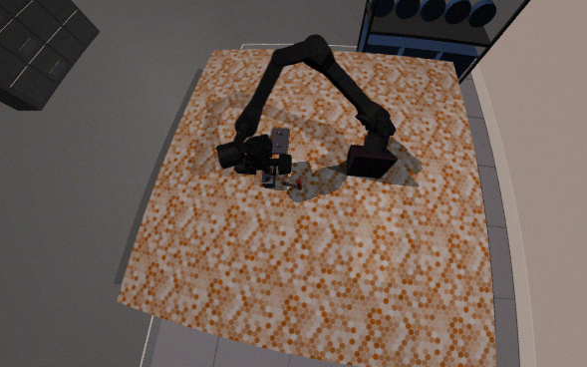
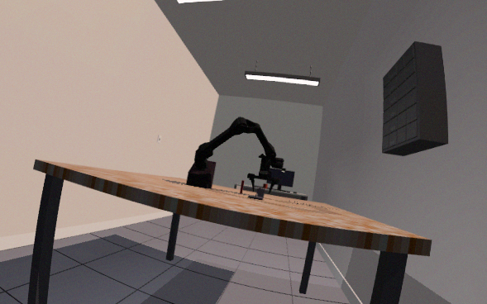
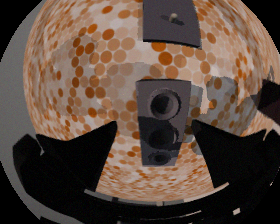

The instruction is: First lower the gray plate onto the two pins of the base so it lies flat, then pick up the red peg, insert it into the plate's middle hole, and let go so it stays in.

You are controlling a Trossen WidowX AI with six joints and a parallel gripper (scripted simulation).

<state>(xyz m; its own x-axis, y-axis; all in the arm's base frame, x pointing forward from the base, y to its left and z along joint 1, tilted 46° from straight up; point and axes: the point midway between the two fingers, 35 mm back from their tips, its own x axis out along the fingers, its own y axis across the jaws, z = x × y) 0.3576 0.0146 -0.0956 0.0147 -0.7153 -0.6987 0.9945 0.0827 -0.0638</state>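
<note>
The gray plate lies 1 cm above my gripper tip. From my gripper tip the other things lie so: red peg (12 cm behind, 3 cm to the left, 1 cm above); base (16 cm to the right, 2 cm below, 1 cm behind).
</note>
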